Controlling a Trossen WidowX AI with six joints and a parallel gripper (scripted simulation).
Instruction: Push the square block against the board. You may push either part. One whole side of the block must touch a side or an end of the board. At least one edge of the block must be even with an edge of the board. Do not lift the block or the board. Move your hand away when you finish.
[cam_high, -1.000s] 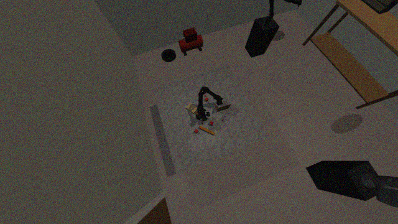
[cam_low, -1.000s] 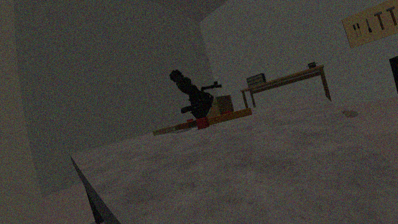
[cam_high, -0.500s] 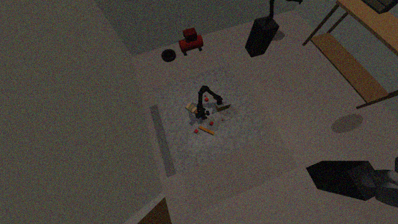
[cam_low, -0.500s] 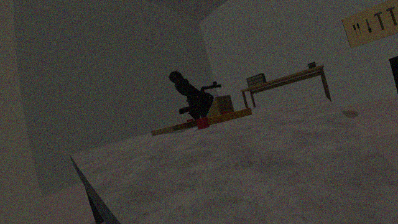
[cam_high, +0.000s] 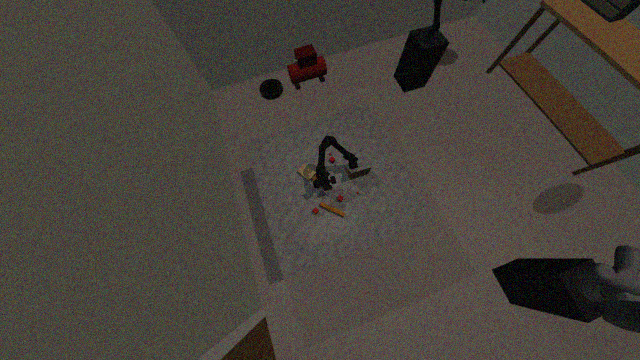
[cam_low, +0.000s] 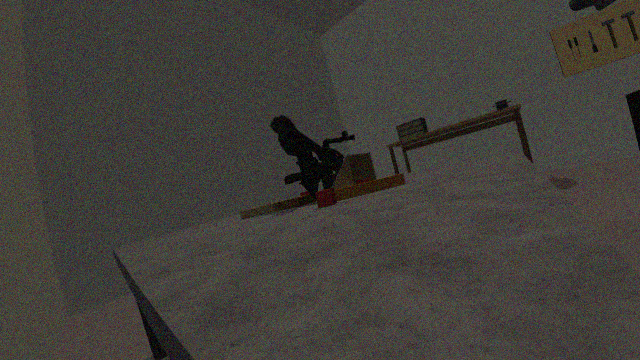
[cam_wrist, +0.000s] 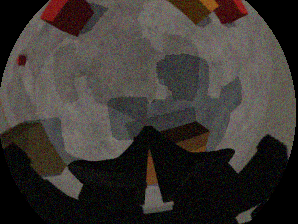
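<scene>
The brown square block is 4 cm ahead of my gripper tip and 6 cm to the right of it. Also, from my gripper tip: tan board (12 cm ahead, 17 cm to the right); yellow bar (1 cm ahead, 23 cm to the left).
</scene>
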